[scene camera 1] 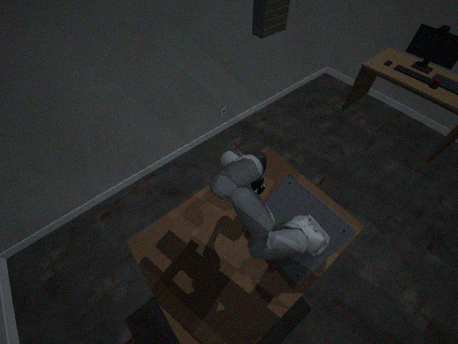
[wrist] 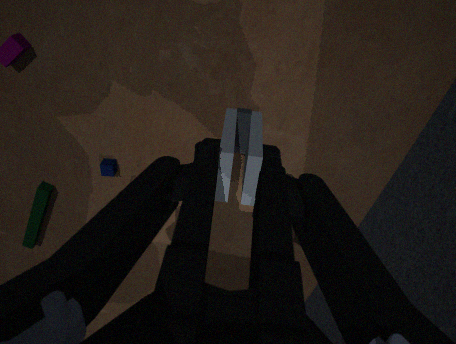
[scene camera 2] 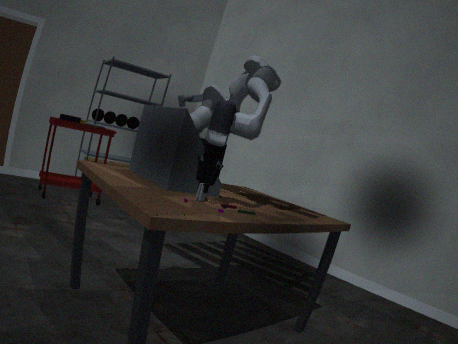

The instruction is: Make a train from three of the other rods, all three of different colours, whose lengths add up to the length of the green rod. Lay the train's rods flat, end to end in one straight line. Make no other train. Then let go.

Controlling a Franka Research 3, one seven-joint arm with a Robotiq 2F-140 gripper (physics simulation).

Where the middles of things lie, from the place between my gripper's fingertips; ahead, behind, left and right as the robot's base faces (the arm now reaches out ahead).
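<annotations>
You'd find the green rod [wrist: 44, 191] 12 cm to the left of my hand and 16 cm ahead of it.
</annotations>
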